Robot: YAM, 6 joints.
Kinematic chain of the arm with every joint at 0, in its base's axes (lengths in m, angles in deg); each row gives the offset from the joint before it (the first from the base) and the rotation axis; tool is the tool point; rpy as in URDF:
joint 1: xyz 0 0 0.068 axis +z
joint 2: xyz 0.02 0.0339 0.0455 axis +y
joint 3: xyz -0.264 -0.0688 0 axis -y
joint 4: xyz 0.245 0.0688 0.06 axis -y
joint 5: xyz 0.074 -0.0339 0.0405 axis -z
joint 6: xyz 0.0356 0 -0.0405 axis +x
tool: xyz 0 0 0 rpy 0 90 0
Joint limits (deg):
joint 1: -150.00..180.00
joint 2: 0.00..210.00
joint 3: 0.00..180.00
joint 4: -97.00..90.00
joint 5: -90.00..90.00
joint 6: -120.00..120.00
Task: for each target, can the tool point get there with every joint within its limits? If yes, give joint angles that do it. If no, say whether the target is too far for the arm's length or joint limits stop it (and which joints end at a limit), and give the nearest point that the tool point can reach.
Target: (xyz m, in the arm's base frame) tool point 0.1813 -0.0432 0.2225
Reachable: yes | joints -17.98 50.93 30.90 -20.01 -24.74 -26.15
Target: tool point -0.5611 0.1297 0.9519
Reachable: no: too far | nearest point -0.3564 0.0824 0.6351 | short by 0.380 m
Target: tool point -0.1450 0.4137 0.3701
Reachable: yes | joints 108.92 103.67 83.24 36.02 -4.85 -36.87
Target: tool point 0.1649 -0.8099 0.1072
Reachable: no: too far | nearest point 0.1288 -0.6328 0.1086 | short by 0.181 m
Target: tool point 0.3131 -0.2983 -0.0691
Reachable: yes | joints -48.15 169.64 116.82 -69.18 -73.89 49.78
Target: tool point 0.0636 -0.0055 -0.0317
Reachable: yes | joints -25.25 162.61 32.94 -51.87 -38.43 -45.91
